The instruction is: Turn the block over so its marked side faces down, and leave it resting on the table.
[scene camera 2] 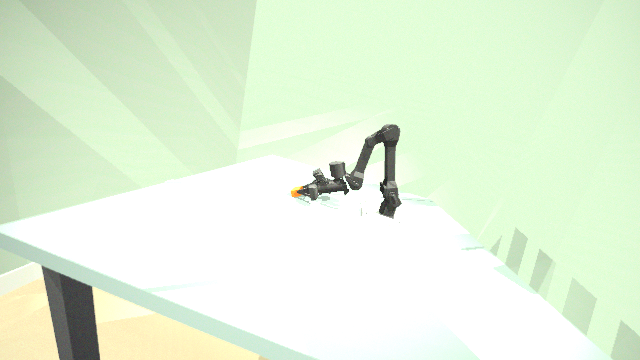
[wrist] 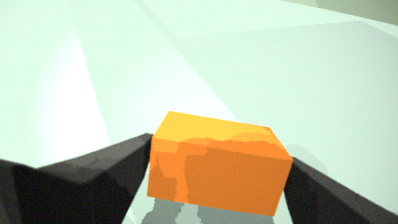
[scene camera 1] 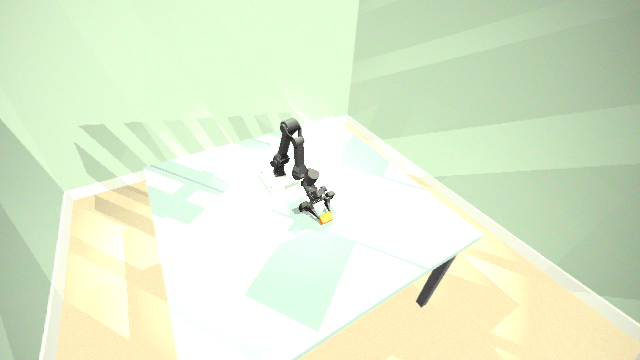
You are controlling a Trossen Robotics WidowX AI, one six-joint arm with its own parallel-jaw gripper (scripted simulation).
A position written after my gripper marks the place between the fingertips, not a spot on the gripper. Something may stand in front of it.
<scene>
My gripper (wrist: 218,154) is open, with nothing in its grasp. Further things: an orange block (wrist: 199,160).
</scene>
